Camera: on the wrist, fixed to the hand. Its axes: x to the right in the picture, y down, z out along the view.
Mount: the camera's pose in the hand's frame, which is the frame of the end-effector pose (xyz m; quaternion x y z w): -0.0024 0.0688 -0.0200 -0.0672 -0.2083 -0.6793 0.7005
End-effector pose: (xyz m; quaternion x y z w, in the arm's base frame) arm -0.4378 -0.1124 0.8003 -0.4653 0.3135 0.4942 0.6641
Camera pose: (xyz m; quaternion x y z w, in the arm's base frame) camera -0.5029 -0.1264 0.7738 -0.4806 -0.2680 0.0131 0.8349
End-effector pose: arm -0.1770 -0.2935 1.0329 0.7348 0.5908 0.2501 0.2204
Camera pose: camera -0.1378 -0.3094 1.0908 0.1507 0.8502 -0.0879 0.4967
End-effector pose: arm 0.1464 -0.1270 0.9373 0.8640 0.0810 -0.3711 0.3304
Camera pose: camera 0.1830 -0.1670 0.9842 0.4507 0.5998 -0.6589 0.0543
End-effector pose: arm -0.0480 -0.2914 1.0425 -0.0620 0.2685 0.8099 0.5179
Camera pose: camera -0.1105 -0.3253 1.0519 -0.0919 -0.0163 0.2465 0.9646
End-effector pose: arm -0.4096 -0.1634 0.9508 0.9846 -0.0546 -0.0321 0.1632
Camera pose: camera -0.4170 -0.2215 0.9922 0.7091 0.5987 -0.3421 0.1473
